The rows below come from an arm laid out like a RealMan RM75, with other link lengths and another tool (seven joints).
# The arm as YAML. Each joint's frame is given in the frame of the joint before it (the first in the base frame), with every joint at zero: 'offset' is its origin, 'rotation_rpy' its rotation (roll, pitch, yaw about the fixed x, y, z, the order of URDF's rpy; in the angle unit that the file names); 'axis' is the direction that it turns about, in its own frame. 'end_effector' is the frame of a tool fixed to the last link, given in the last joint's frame.
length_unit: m
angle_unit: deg
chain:
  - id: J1
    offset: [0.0, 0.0, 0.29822]
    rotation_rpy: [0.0, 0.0, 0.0]
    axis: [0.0, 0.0, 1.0]
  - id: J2
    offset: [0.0, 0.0, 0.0]
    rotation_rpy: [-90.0, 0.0, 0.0]
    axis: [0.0, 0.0, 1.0]
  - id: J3
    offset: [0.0, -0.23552, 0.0]
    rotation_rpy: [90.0, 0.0, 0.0]
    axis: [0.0, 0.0, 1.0]
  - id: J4
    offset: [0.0, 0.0, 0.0]
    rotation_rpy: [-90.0, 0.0, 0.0]
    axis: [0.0, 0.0, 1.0]
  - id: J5
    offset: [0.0, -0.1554, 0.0]
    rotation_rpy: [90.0, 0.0, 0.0]
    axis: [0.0, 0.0, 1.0]
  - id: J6
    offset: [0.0, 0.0, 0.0]
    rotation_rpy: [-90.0, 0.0, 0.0]
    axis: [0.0, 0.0, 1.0]
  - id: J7
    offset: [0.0, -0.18, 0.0]
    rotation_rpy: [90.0, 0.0, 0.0]
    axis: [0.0, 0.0, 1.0]
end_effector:
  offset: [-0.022, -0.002, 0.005]
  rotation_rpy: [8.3, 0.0, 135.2]
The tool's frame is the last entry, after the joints.
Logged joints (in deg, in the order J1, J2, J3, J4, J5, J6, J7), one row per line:
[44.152, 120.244, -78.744, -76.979, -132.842, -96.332, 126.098]
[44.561, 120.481, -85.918, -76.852, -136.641, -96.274, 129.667]
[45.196, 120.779, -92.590, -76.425, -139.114, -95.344, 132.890]
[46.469, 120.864, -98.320, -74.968, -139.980, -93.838, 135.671]
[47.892, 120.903, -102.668, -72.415, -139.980, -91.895, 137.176]
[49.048, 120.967, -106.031, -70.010, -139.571, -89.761, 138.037]
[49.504, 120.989, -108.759, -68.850, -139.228, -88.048, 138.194]
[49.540, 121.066, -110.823, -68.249, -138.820, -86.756, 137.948]
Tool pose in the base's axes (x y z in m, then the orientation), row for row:
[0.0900, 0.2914, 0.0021, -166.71, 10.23, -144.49]
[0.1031, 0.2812, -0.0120, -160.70, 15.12, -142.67]
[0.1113, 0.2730, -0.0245, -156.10, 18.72, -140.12]
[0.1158, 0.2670, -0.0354, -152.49, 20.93, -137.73]
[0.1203, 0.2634, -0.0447, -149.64, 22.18, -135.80]
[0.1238, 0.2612, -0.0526, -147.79, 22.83, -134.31]
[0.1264, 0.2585, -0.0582, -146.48, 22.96, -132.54]
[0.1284, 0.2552, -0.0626, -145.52, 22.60, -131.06]
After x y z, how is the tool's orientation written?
As angles about the fixed x, y, z axes (roll, pitch, yaw), in degrees.
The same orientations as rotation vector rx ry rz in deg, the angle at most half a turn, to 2 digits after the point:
[-48.88, 158.32, -13.86]
[-47.36, 151.37, -18.81]
[-47.17, 145.67, -21.84]
[-47.47, 141.49, -24.11]
[-47.84, 138.51, -25.99]
[-48.38, 136.55, -27.14]
[-49.74, 134.96, -27.85]
[-51.20, 133.93, -28.57]

